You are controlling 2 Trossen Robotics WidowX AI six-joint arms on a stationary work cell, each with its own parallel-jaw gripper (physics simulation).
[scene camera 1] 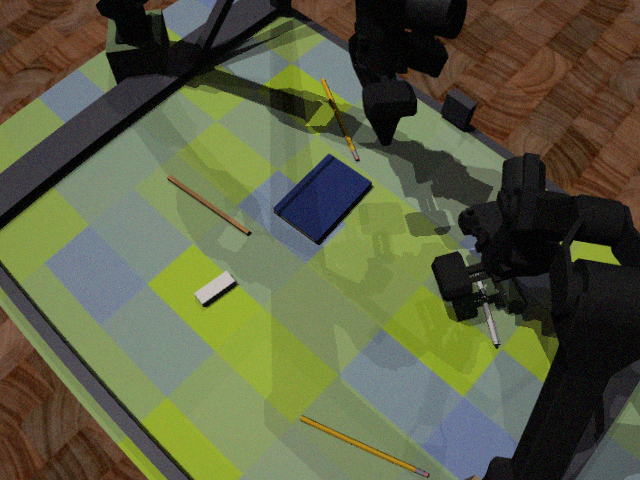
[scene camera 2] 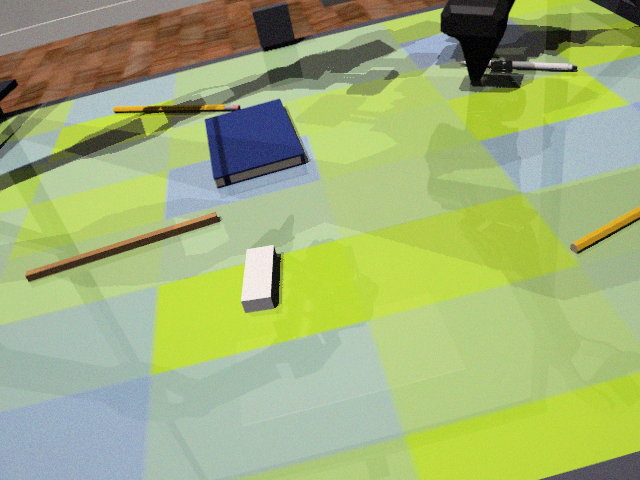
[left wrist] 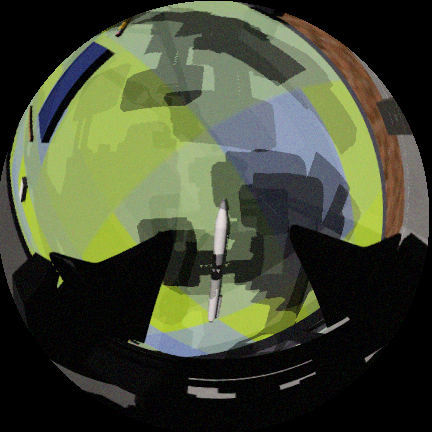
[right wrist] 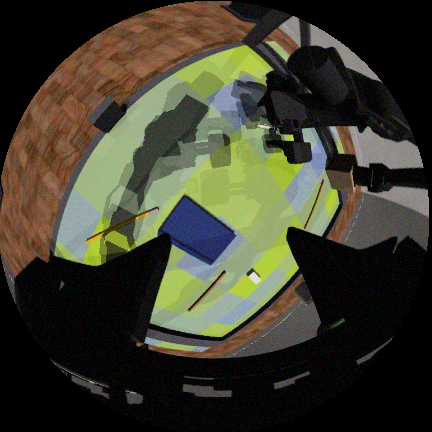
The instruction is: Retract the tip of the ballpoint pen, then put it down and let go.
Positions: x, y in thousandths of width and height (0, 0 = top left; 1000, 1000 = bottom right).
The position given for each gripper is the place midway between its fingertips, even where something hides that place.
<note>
The right gripper (scene camera 1: 595, 264) is open and holds nothing. A brown pencil (scene camera 2: 307, 466) rests on the table. Also in view: the left gripper (scene camera 1: 757, 586) and a ballpoint pen (left wrist: 510, 529).
The left gripper also shows in scene camera 2 (scene camera 2: 754, 128), in the left wrist view (left wrist: 541, 541) and in the right wrist view (right wrist: 608, 284). The right gripper shows as well in the right wrist view (right wrist: 534, 547).
</note>
